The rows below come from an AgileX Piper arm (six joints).
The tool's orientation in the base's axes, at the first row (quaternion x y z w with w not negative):
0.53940 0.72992 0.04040 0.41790
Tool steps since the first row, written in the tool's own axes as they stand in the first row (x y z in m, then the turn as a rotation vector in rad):
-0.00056 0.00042 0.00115 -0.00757 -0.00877 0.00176
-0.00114 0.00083 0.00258 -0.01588 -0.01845 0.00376
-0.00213 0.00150 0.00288 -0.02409 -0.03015 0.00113
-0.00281 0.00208 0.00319 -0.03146 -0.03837 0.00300
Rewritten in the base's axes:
0.00111 -0.00074 -0.00021 -0.00494 -0.01054 -0.00132
0.00239 -0.00160 -0.00060 -0.01035 -0.02217 -0.00284
0.00316 -0.00226 0.00011 -0.02033 -0.03273 -0.00246
0.00385 -0.00269 0.00059 -0.02479 -0.04293 -0.00368

